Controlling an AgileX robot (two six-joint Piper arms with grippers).
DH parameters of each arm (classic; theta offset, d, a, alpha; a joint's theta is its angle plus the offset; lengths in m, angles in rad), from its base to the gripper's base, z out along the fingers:
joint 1: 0 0.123 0 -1.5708
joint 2: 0.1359 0 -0.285 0
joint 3: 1.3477 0 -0.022 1.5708
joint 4: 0 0.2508 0 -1.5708
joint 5: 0 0 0.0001 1.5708
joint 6: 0 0.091 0 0
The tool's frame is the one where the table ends.
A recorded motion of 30 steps. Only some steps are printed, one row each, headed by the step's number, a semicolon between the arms.
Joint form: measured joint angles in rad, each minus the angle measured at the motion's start. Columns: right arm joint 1, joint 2, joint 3, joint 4, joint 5, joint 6; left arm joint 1, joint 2, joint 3, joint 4, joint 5, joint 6.
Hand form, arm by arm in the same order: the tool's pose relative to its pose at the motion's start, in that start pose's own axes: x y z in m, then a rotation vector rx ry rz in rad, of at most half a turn. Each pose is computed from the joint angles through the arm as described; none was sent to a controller.
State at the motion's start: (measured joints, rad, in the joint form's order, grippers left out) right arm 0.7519 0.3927 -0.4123 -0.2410 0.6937 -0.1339; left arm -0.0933 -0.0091 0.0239 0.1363 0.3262 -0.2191
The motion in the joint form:
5: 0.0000 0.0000 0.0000 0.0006 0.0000 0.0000; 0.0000 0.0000 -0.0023 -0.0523 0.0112 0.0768
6: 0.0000 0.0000 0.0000 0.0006 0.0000 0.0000; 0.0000 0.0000 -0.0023 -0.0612 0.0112 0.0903
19: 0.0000 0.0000 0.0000 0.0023 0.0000 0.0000; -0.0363 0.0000 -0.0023 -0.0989 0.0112 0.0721
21: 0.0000 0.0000 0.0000 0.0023 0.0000 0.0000; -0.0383 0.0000 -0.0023 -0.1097 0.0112 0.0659
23: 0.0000 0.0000 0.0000 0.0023 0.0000 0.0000; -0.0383 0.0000 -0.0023 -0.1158 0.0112 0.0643
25: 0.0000 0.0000 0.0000 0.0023 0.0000 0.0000; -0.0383 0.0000 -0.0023 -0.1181 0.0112 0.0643
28: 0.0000 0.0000 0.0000 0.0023 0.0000 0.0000; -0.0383 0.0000 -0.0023 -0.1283 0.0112 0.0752
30: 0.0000 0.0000 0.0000 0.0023 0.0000 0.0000; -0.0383 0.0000 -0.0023 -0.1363 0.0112 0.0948
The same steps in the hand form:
5: 0.0000 0.0000 0.0000 -0.0004 -0.0001 0.0005; 0.0006 -0.0014 -0.0002 0.0149 0.0118 0.0273
6: 0.0000 0.0000 0.0000 -0.0004 -0.0001 0.0005; 0.0006 -0.0017 -0.0003 0.0179 0.0122 0.0324
19: 0.0000 0.0001 0.0000 -0.0015 -0.0002 0.0018; 0.0009 -0.0047 -0.0004 0.0648 0.0179 -0.0123
21: 0.0000 0.0001 0.0000 -0.0015 -0.0002 0.0018; 0.0010 -0.0051 -0.0004 0.0701 0.0191 -0.0281
23: 0.0000 0.0001 0.0000 -0.0015 -0.0002 0.0018; 0.0010 -0.0053 -0.0004 0.0721 0.0196 -0.0355
25: 0.0000 0.0001 0.0000 -0.0015 -0.0002 0.0018; 0.0010 -0.0054 -0.0004 0.0728 0.0198 -0.0377
28: 0.0000 0.0001 0.0000 -0.0015 -0.0002 0.0018; 0.0011 -0.0057 -0.0004 0.0762 0.0202 -0.0364
30: 0.0000 0.0001 0.0000 -0.0015 -0.0002 0.0018; 0.0011 -0.0059 -0.0005 0.0789 0.0201 -0.0244

